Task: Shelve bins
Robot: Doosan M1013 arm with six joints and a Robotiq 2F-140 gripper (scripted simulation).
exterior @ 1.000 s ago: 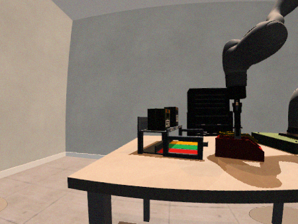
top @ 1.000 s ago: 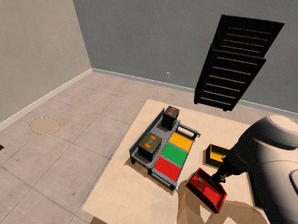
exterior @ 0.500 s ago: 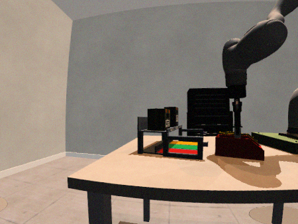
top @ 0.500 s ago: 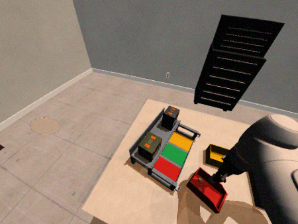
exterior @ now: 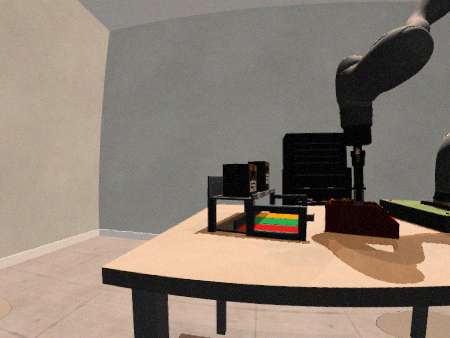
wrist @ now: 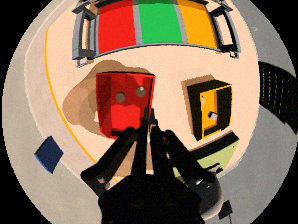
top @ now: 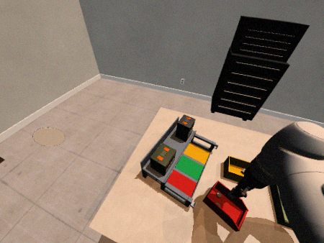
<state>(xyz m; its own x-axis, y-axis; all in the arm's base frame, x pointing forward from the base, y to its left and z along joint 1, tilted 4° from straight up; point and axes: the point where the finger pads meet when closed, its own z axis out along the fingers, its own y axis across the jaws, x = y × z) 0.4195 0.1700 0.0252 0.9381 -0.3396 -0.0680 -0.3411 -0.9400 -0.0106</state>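
Right now the red bin is 10 mm ahead of my hand, 50 mm to the left of it and 40 mm below it. From my hand the other things lie so: yellow bin (50 mm behind, 160 mm to the right, 50 mm below); then dark box (320 mm ahead, 210 mm to the right, 70 mm above).
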